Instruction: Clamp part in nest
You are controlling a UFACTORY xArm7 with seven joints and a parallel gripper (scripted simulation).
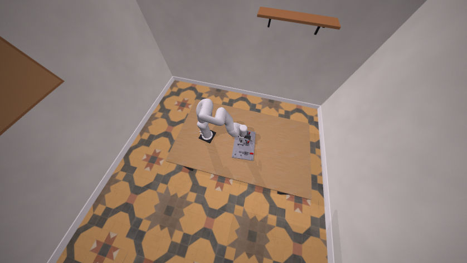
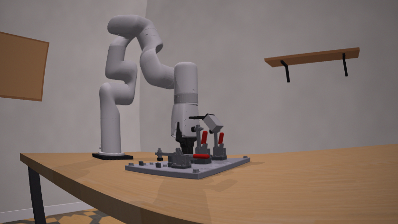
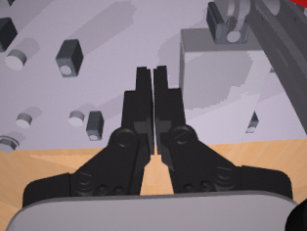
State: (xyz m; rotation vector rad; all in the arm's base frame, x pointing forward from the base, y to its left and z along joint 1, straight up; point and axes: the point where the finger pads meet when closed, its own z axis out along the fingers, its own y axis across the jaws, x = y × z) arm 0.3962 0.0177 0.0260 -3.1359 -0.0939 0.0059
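Now: hand 3 cm to the left of the part and 1 cm above it. From my hand the other things lie so: grey fixture plate (4 cm ahead, 3 cm to the right, 3 cm below); toggle clamp (14 cm to the right, 8 cm ahead).
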